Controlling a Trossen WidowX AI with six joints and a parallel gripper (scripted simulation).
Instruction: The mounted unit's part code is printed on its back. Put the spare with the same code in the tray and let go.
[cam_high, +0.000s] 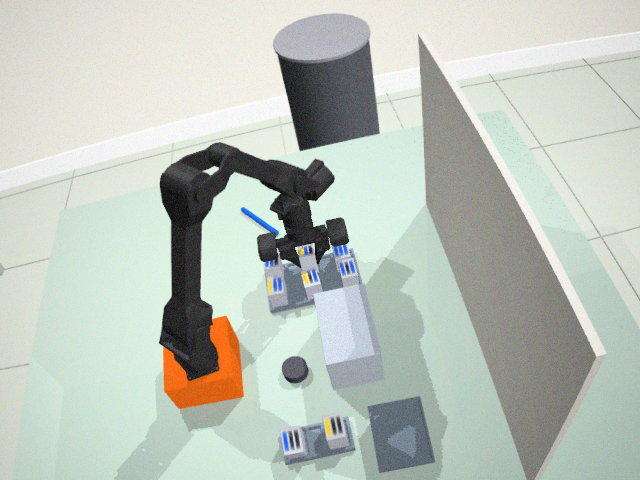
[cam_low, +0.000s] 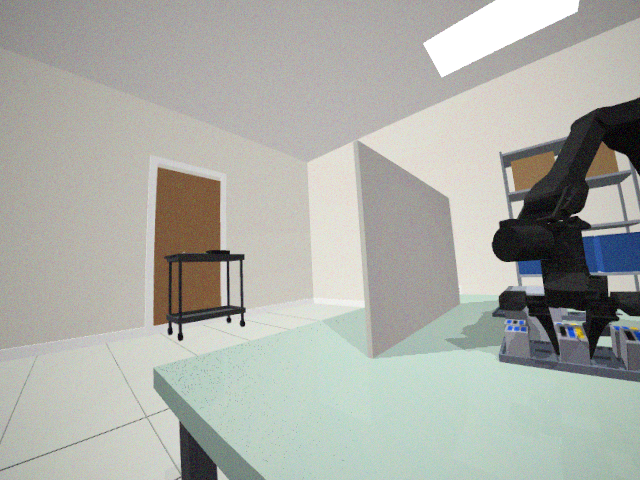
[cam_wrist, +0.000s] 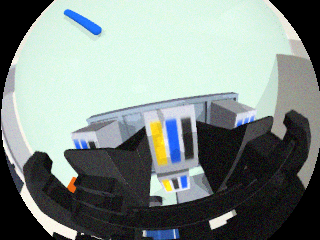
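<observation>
My gripper tip is now 40 mm short of the dark grey tray, 430 mm to the left of it and 10 mm above it. From my gripper tip the other things lie so: tall grey block: 20 mm ahead, 220 mm to the right, 30 mm above; then grey spare: 30 mm above; then blue stick: 70 mm behind, 190 mm to the left, 10 mm below.
</observation>
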